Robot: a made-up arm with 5 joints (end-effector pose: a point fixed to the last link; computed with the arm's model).
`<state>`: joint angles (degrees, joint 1 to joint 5).
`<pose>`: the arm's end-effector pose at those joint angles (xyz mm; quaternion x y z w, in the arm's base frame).
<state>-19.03 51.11 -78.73 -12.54 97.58</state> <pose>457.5 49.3 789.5 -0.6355 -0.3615 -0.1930 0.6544</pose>
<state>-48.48 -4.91 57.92 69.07 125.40</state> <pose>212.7 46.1 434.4 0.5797 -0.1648 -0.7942 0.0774</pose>
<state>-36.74 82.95 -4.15 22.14 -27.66</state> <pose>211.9 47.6 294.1 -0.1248 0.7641 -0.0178 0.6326</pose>
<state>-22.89 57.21 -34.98 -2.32 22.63</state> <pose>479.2 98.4 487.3 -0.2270 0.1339 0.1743 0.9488</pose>
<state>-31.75 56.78 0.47 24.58 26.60</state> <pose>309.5 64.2 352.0 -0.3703 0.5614 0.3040 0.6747</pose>
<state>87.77 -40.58 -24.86 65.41 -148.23</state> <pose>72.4 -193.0 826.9 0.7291 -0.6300 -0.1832 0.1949</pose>
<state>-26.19 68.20 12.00 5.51 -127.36</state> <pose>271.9 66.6 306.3 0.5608 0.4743 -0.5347 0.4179</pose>
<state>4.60 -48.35 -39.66 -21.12 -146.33</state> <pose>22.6 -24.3 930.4 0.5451 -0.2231 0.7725 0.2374</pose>
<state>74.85 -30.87 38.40 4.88 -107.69</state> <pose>156.7 -314.9 623.0 0.7062 -0.3994 -0.4313 0.3946</pose>
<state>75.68 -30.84 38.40 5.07 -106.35</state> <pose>152.3 -315.6 621.9 0.6989 -0.3986 -0.4408 0.3979</pose>
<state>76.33 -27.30 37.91 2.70 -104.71</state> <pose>149.9 -320.5 612.2 0.6922 -0.3932 -0.4532 0.4011</pose>
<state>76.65 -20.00 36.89 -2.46 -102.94</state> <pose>150.1 -328.6 592.7 0.6872 -0.3830 -0.4667 0.4039</pose>
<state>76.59 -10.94 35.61 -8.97 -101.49</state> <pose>152.2 -335.6 567.7 0.6850 -0.3708 -0.4781 0.4057</pose>
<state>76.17 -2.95 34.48 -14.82 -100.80</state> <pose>155.5 -339.1 545.2 0.6862 -0.3606 -0.4839 0.4062</pose>
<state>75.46 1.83 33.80 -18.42 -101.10</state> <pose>159.9 -339.5 531.9 0.6908 -0.3550 -0.4825 0.4050</pose>
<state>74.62 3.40 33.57 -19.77 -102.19</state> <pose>164.9 -339.0 528.3 0.6975 -0.3544 -0.4753 0.4024</pose>
